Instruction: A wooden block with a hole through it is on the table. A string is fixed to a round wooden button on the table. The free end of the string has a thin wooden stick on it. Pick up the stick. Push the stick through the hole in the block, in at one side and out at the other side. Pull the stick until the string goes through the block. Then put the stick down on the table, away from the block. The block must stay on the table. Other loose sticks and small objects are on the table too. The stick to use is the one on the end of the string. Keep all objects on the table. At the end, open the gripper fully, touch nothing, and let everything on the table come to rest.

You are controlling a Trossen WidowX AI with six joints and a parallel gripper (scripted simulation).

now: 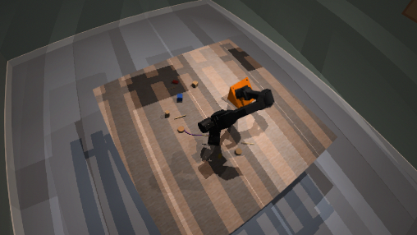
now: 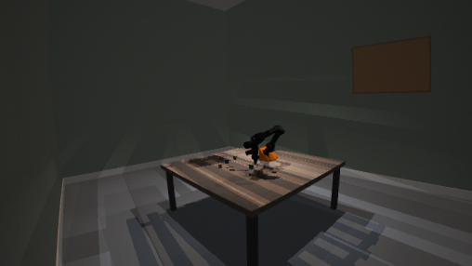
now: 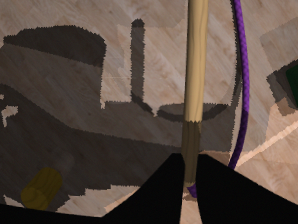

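My gripper tip is 10 mm to the left of the thin wooden stick and 10 mm short of it. The rest, counted from my gripper tip: green wooden block (90 mm to the right, 40 mm below, 40 mm behind); round wooden button (170 mm to the right, 120 mm ahead, 50 mm below); cylinder (310 mm to the right, 150 mm ahead, 40 mm below).
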